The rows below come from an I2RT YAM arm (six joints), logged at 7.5 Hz.
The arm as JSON. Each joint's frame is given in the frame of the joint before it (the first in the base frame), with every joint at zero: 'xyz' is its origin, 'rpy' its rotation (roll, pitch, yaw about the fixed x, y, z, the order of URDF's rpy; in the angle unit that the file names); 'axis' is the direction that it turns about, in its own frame. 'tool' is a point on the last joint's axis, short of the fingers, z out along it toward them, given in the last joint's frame.
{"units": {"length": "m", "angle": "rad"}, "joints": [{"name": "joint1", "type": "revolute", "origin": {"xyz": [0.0, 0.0, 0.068], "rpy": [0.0, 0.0, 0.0]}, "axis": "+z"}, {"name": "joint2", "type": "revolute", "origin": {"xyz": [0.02, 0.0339, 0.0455], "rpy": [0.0, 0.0, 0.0]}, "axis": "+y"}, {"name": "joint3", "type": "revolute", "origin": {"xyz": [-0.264, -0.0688, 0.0], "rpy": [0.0, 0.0, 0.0]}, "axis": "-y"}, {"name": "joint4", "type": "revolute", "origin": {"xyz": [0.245, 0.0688, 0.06], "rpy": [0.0, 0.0, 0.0]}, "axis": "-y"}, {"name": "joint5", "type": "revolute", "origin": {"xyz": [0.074, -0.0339, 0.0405], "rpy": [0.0, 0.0, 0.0]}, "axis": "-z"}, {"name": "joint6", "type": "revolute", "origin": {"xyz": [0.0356, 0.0, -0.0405], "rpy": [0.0, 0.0, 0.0]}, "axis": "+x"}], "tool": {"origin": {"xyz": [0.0, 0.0, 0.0], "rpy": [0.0, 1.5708, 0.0]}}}
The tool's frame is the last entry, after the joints.
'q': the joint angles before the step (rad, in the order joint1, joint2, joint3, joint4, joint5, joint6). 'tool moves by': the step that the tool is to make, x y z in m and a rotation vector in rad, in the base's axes. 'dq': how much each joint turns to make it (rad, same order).
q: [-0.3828 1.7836 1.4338 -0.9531 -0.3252 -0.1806]
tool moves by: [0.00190 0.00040 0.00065 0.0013 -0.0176 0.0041]
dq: [0.0023 0.0000 0.0004 0.0156 -0.0080 0.0004]
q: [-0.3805 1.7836 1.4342 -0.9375 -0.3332 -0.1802]
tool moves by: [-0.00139 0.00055 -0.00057 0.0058 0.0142 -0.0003]
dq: [0.0000 0.0004 0.0000 -0.0148 0.0000 0.0003]
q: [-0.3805 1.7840 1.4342 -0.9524 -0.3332 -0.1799]
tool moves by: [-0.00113 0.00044 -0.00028 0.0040 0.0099 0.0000]
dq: [0.0000 -0.0004 -0.0004 -0.0107 0.0000 0.0000]
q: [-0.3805 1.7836 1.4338 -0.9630 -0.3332 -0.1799]
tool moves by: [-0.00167 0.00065 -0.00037 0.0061 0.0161 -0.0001]
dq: [0.0000 0.0000 0.0003 -0.0176 0.0003 0.0000]
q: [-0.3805 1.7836 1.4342 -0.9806 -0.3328 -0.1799]
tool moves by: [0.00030 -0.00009 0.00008 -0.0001 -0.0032 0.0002]
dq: [0.0000 0.0000 0.0000 0.0031 -0.0011 0.0000]
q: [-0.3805 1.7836 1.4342 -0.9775 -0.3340 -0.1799]
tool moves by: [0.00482 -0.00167 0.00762 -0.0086 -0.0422 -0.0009]
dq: [0.0000 0.0000 0.0252 0.0182 -0.0072 0.0031]
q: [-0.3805 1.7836 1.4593 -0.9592 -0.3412 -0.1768]
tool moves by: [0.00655 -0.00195 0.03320 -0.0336 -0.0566 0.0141]
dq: [0.0023 0.0000 0.1240 -0.0641 0.0060 -0.0153]
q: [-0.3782 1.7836 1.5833 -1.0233 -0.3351 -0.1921]
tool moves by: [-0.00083 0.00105 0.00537 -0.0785 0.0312 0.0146]
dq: [0.0091 0.0004 0.0263 -0.0366 0.0778 -0.0350]
